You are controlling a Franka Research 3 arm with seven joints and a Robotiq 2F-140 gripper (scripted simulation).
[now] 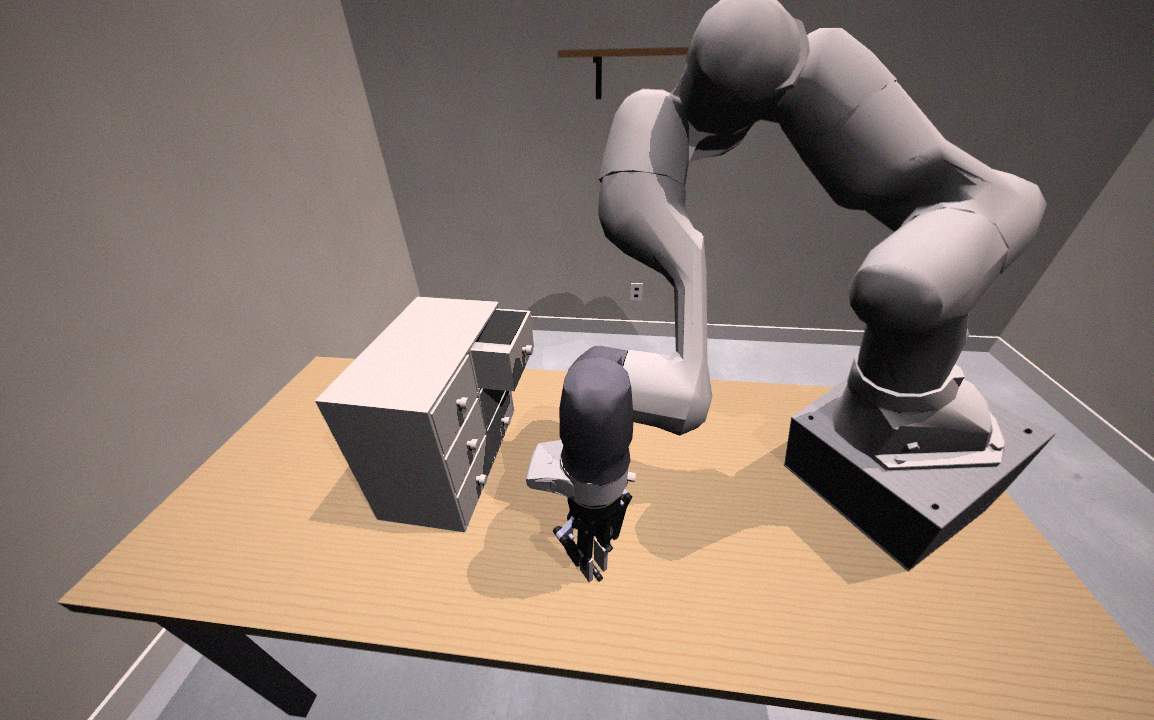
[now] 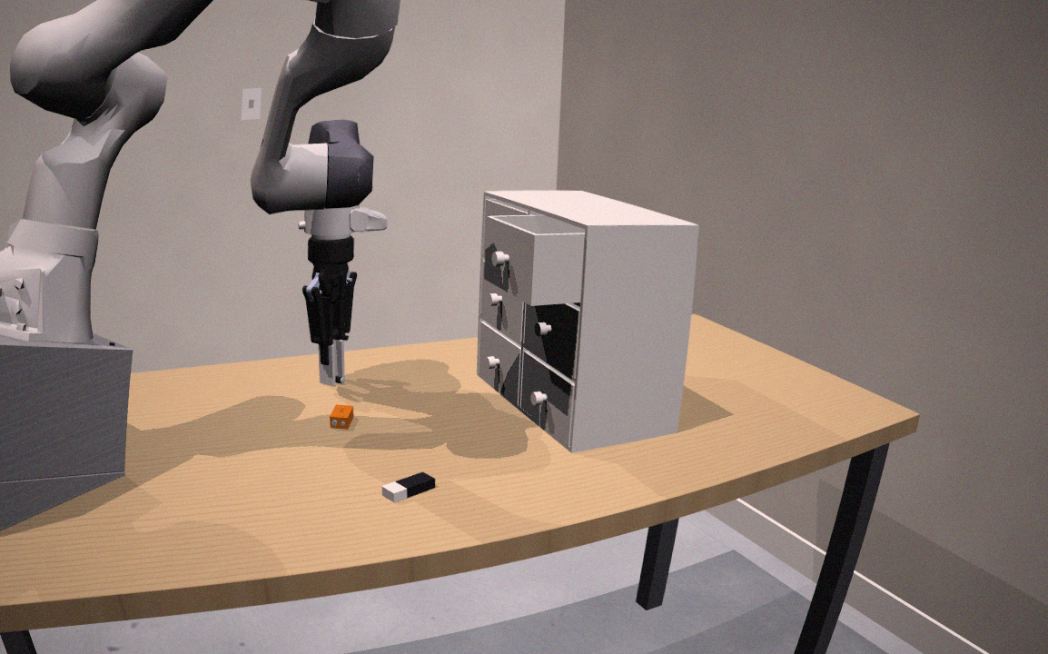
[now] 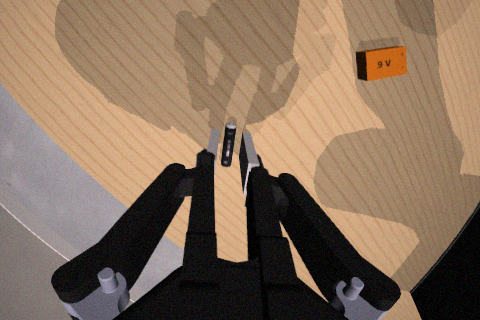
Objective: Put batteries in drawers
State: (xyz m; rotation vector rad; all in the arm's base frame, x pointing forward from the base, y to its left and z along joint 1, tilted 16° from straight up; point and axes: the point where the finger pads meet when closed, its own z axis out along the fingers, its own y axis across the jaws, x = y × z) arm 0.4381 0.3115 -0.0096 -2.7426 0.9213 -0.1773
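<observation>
The AAA battery is 3 cm below my hand. The rest, counted from my hand: orange nine-volt battery: 18 cm to the right, 3 cm below.
</observation>
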